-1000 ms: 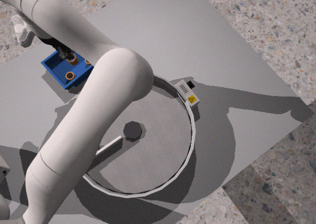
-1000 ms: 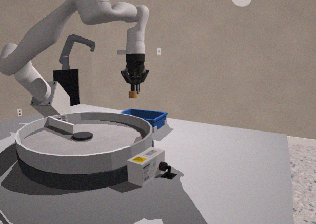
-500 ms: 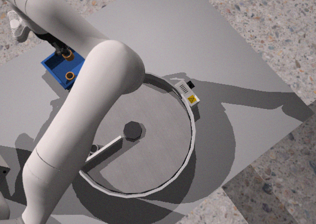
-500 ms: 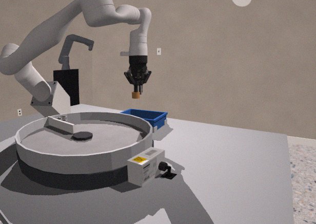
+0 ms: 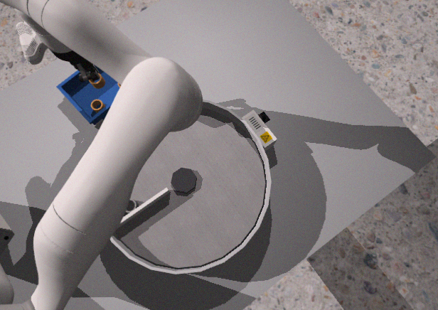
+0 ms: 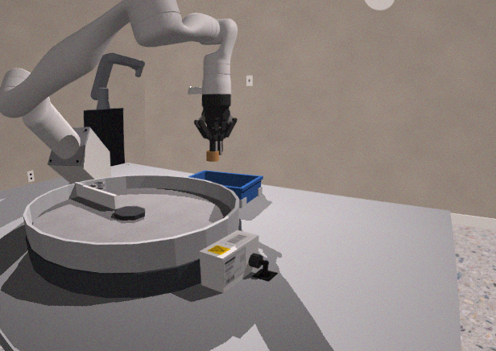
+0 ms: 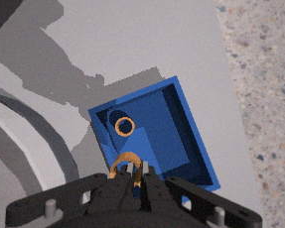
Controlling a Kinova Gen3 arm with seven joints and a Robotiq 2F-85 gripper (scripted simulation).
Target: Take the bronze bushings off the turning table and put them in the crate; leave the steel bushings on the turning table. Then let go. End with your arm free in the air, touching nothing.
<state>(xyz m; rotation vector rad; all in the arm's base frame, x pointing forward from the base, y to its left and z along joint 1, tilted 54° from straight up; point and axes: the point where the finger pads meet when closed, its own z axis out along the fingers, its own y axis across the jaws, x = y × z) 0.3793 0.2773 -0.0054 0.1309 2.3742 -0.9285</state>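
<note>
Now: hand 110 mm above the blue crate and 30 mm to the right of it. Also, from my hand: round turning table (340 mm to the right, 80 mm below, 10 mm ahead).
</note>
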